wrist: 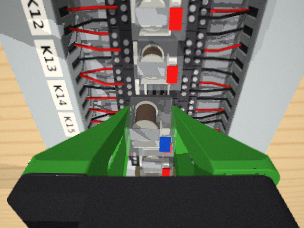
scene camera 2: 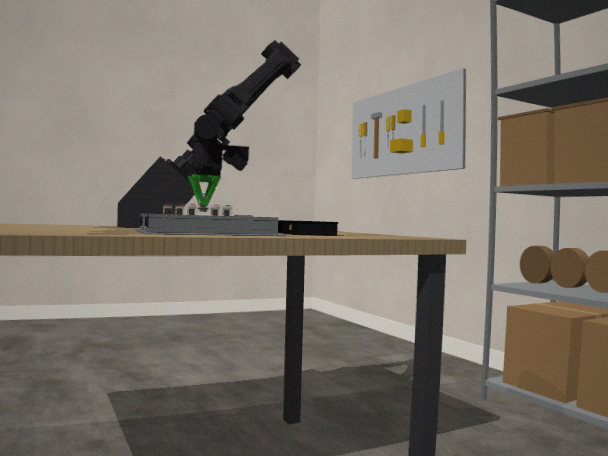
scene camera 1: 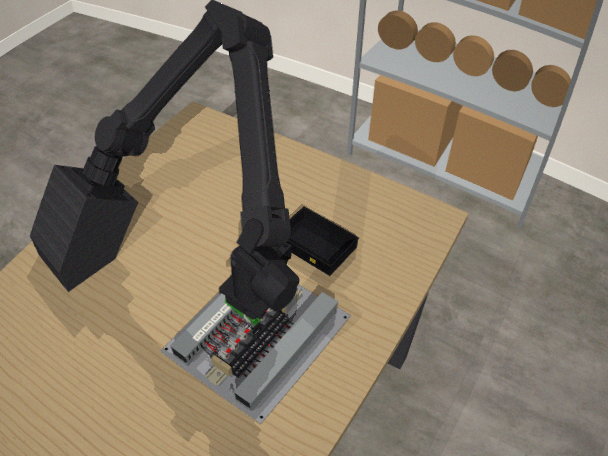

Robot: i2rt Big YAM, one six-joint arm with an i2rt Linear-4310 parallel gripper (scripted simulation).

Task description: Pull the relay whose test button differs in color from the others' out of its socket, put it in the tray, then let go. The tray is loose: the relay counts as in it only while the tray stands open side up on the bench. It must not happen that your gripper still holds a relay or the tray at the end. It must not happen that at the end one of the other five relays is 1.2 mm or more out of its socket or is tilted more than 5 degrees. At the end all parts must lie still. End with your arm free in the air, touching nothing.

Labels:
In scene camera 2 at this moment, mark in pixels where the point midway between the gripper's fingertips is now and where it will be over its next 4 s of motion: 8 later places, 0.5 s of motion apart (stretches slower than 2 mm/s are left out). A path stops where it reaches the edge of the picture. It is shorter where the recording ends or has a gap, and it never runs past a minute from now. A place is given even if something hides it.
My gripper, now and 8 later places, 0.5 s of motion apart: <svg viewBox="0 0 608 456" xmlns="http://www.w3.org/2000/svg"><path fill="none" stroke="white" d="M203 206L203 204L204 188L204 181L210 181L228 182L256 184L282 186L299 186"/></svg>

